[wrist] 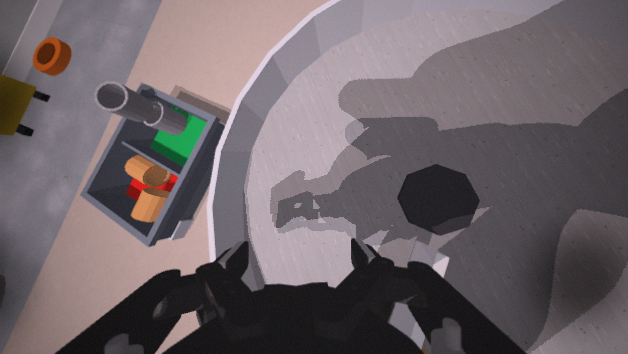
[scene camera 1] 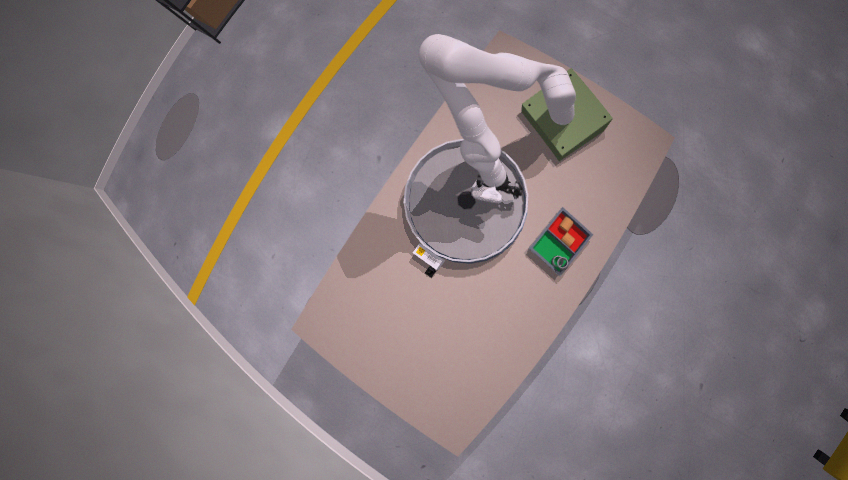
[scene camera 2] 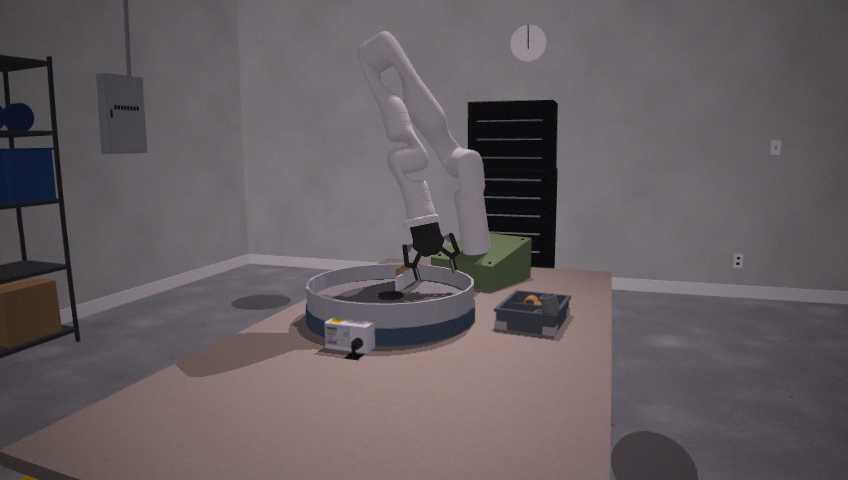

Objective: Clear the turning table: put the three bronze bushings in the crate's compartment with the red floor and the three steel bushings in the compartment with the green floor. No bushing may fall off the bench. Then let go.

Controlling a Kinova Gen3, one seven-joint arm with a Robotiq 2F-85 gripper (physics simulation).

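Frame: origin at the arm's base, x ahead, y left, z up, level; millimetres.
Seen in the pictures: gripper, fingertip midpoint: [wrist: 300,250] [scene camera 1: 503,194] [scene camera 2: 437,277]; arm's base, origin of the base link: [scene camera 1: 561,112] [scene camera 2: 476,249].
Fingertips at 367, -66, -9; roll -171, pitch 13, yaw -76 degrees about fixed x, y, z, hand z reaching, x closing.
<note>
Offsets run from my fingertips to a thing's top centre, as dx, dy, dz. "spot": to the spot under its first point.
My open, empty gripper [scene camera 1: 511,198] [scene camera 2: 436,273] [wrist: 299,255] is tilted over the turning table [scene camera 1: 505,228] [scene camera 2: 386,312] [wrist: 300,140], near its rim. In scene camera 2 a bronze bushing {-79, -111, -1} [scene camera 2: 401,271] shows partly behind the white divider {spot: -10, -93, -17} [scene camera 2: 403,281], left of the fingers. A third steel bushing does not show. In the crate {+44, +252, -42} [scene camera 1: 577,221] [scene camera 2: 526,321] [wrist: 117,220], one bronze bushing [scene camera 1: 566,224] [wrist: 138,166] and another bronze bushing [scene camera 1: 568,239] [wrist: 148,207] lie in the red compartment. Two steel bushings {+112, +288, -2} [scene camera 1: 559,261] {+110, +272, -48} [wrist: 172,121] stand close together in a green-compartment corner; whether stacked is unclear.
The green base block [scene camera 1: 586,121] [scene camera 2: 505,267] stands behind the turning table. A white box {spot: +301, -139, -34} [scene camera 1: 427,256] [scene camera 2: 349,334] with a black knob sits at the turning table's near side. The crate stands beside the table's rim, near the bench edge. The arm hides part of the turning table from above.
</note>
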